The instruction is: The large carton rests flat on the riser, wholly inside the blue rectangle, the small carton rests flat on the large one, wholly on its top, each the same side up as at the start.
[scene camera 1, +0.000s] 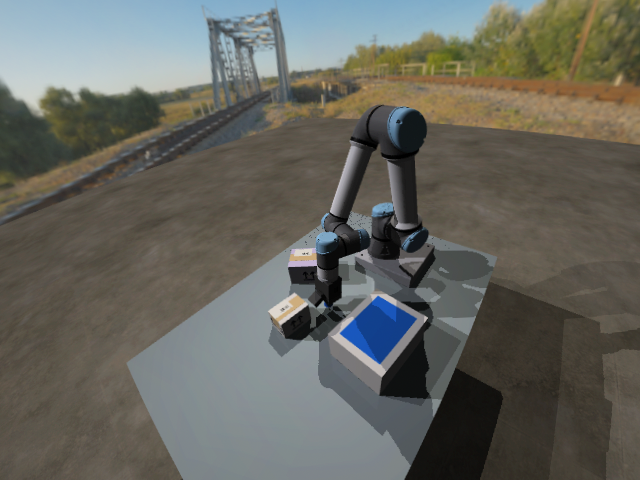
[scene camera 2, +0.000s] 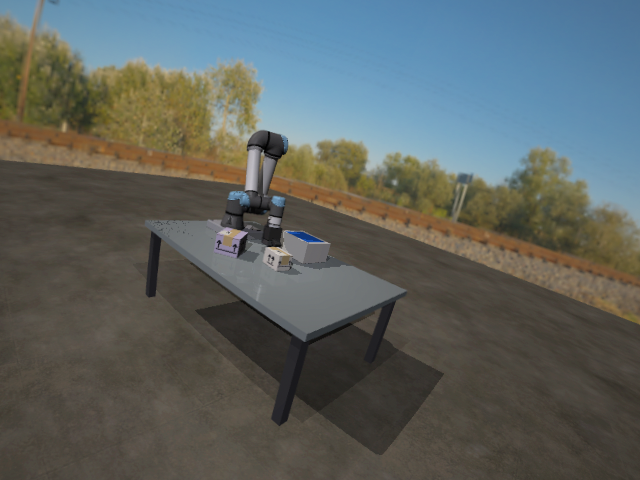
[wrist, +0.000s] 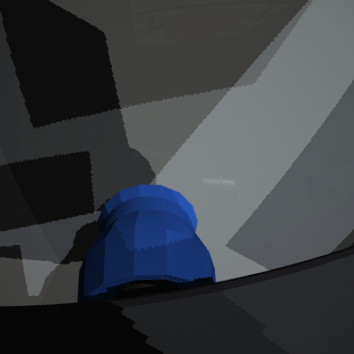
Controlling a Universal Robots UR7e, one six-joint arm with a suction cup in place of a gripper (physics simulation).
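Note:
The large lilac carton [scene camera 1: 301, 266] [scene camera 2: 231, 243] stands upright on the table, partly hidden behind the wrist in scene camera 1. The small cream carton [scene camera 1: 290, 316] [scene camera 2: 276, 259] stands on the table, arrows up. The pale riser [scene camera 1: 356, 365] [scene camera 2: 311, 253] bears the blue rectangle [scene camera 1: 381, 328] [scene camera 2: 306, 236], with neither carton on it. My suction gripper [scene camera 1: 327, 305] points down low over the table, between the small carton and the riser in scene camera 1. Its blue cup [wrist: 148, 205] is shut with no carton on it. The cup's contact with the table cannot be made out.
The arm's base plate [scene camera 1: 416, 273] stands behind the riser on the grey table [scene camera 1: 217, 377] [scene camera 2: 330, 299]. The wrist's black block [scene camera 1: 332, 290] stands close to the small carton. The table's edge runs near the riser's far side. Dark shadows cross the table in the wrist view.

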